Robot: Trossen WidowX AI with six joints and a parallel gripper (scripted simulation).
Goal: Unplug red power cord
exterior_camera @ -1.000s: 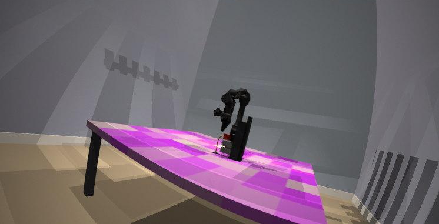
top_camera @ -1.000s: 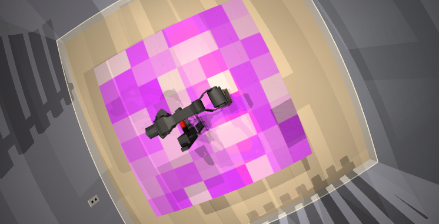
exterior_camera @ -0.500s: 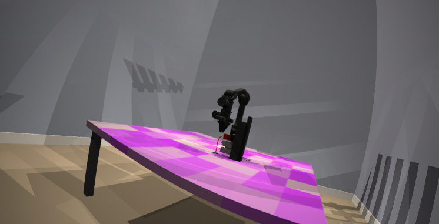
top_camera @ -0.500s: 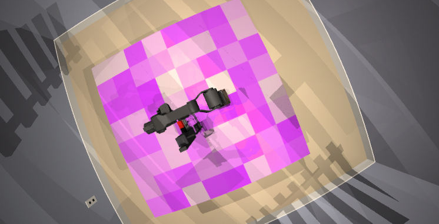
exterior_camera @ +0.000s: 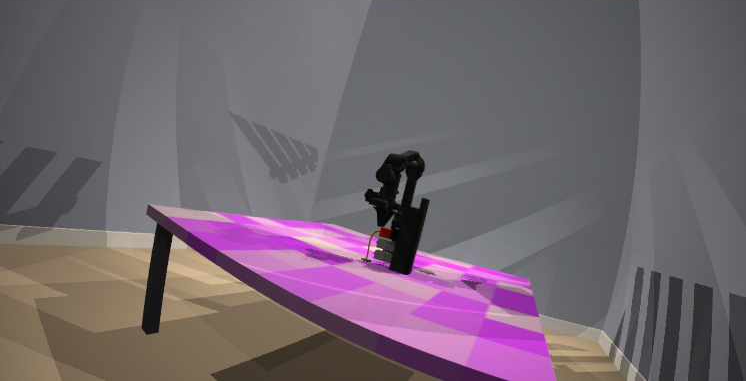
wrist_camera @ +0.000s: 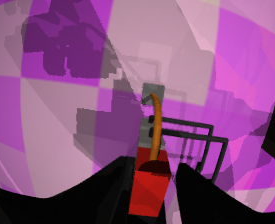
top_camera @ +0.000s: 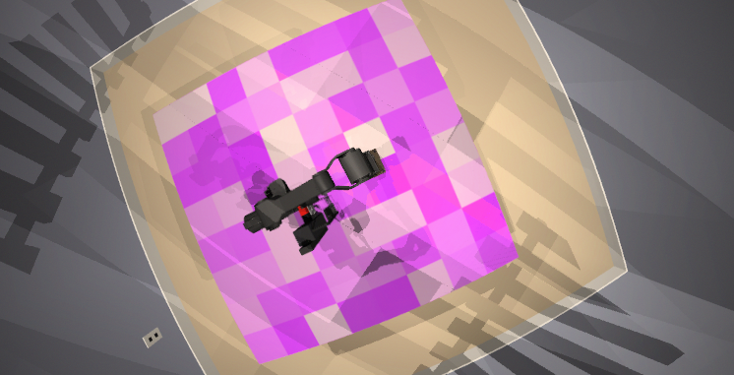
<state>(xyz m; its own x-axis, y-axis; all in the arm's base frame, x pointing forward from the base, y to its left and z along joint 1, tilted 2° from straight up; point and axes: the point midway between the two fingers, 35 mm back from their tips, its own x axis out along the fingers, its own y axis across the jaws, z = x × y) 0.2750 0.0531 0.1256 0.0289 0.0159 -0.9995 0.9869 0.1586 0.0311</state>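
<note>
Now: the red plug 1 cm behind my gripper tip, 5 cm to the left of it and 1 cm below it.
</note>
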